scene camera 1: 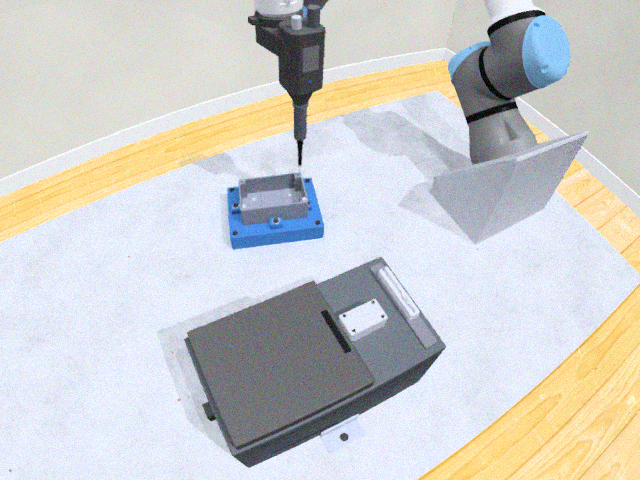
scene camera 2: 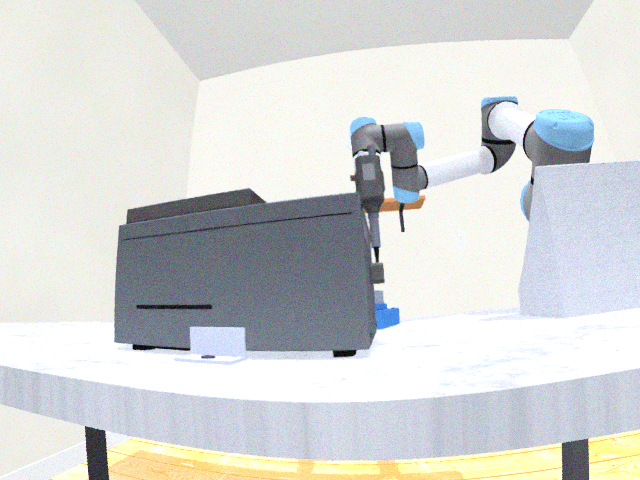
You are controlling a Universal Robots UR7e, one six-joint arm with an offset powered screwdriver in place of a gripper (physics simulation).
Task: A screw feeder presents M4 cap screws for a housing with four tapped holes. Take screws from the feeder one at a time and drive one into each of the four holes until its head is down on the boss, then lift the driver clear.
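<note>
The robot's scene includes a dark grey screw feeder (scene camera 2: 304, 284), and scene camera 1 shows the feeder (scene camera 1: 392, 351) too. A screw rail (scene camera 1: 427, 339) is also visible there.
</note>
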